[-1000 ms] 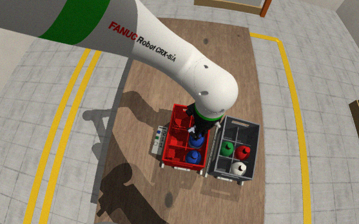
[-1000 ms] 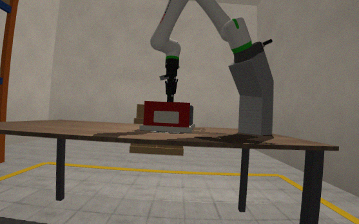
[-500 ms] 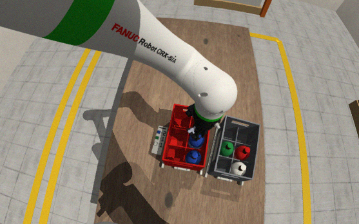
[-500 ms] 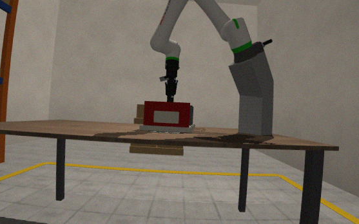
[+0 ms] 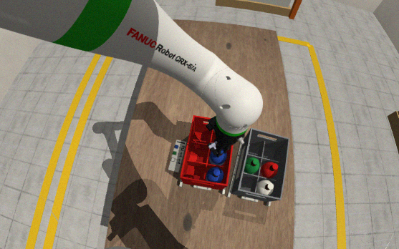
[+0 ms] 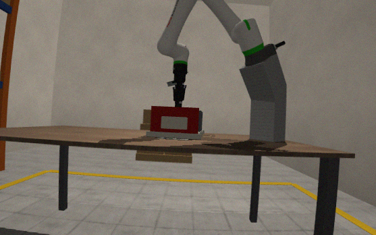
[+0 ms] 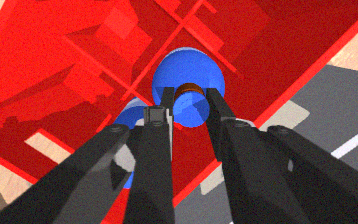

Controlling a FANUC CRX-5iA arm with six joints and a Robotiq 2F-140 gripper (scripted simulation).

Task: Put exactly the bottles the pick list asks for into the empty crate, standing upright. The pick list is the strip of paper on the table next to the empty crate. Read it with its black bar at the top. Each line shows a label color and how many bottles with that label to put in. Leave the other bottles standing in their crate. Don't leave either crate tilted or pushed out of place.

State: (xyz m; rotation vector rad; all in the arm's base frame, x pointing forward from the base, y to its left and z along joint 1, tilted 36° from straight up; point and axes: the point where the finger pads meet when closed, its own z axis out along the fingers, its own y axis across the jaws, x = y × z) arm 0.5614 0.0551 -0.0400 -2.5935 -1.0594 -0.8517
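Right now my hand is 15 cm to the left of the green-label bottle, 10 cm above it and 1 cm short of it. Round my hand: grey crate 19 cm to the right, 10 cm below, 2 cm ahead; then red crate 10 cm below, 4 cm to the left, 1 cm behind; then blue-label bottle 8 cm below.
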